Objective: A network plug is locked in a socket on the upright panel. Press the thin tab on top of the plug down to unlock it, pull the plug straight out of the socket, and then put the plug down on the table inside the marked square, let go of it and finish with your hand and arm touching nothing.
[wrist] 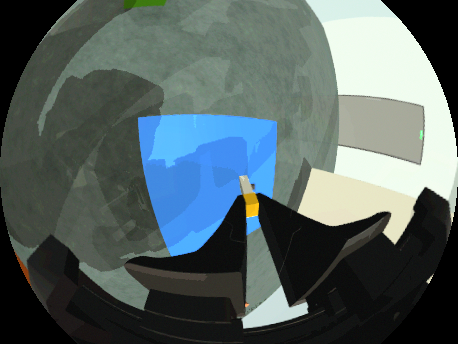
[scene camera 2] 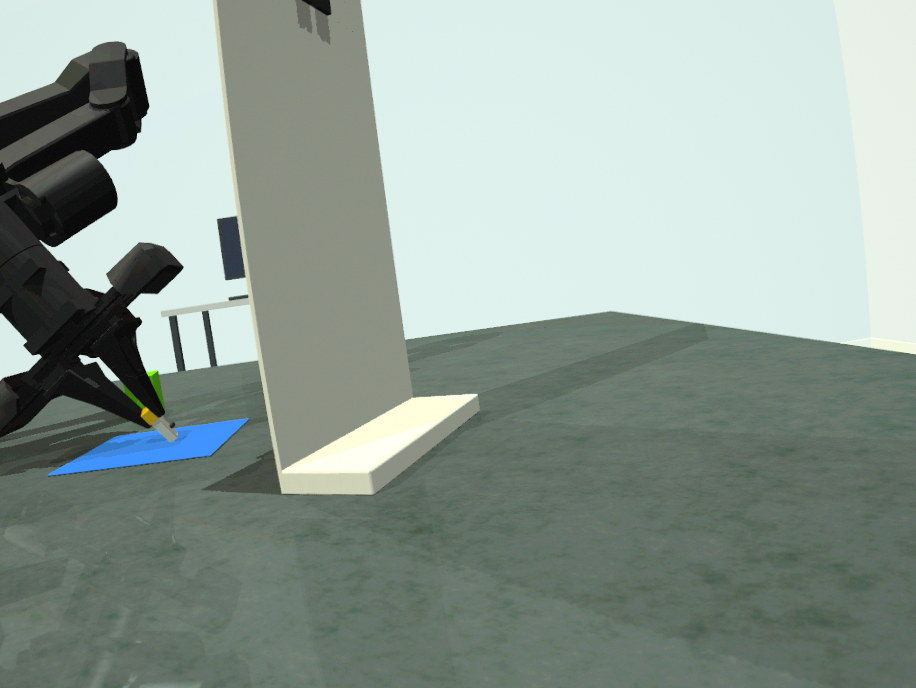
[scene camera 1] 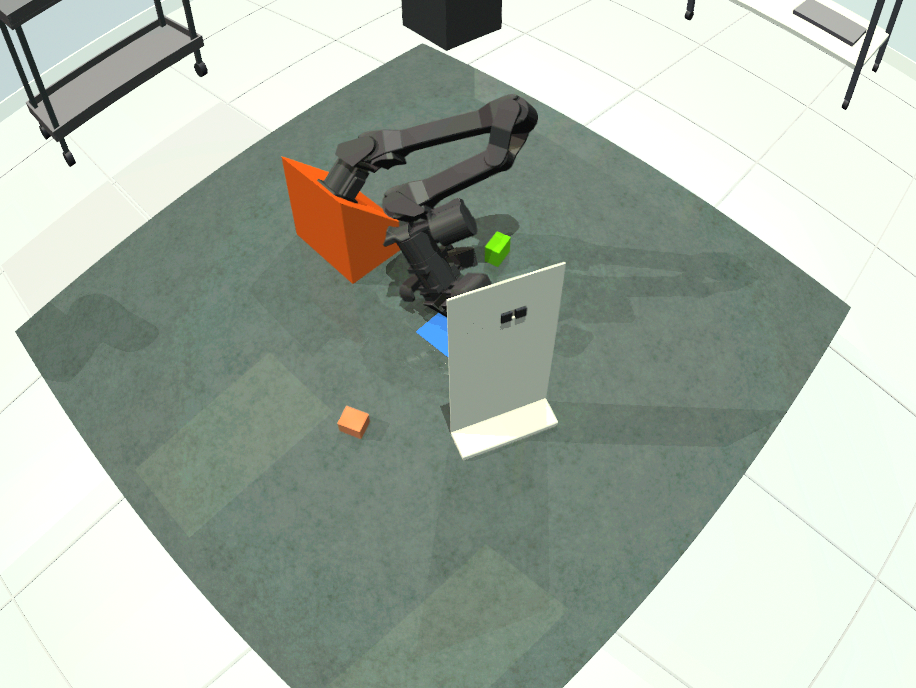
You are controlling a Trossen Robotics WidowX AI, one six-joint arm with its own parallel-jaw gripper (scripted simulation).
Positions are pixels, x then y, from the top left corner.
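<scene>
My gripper: visible in the wrist view (249, 199), scene camera 1, scene camera 2. Same spot on my gripper: (scene camera 1: 437, 301) and (scene camera 2: 76, 369). Blue marked square: (scene camera 1: 434, 331) and (scene camera 2: 91, 463), same spot.
</scene>
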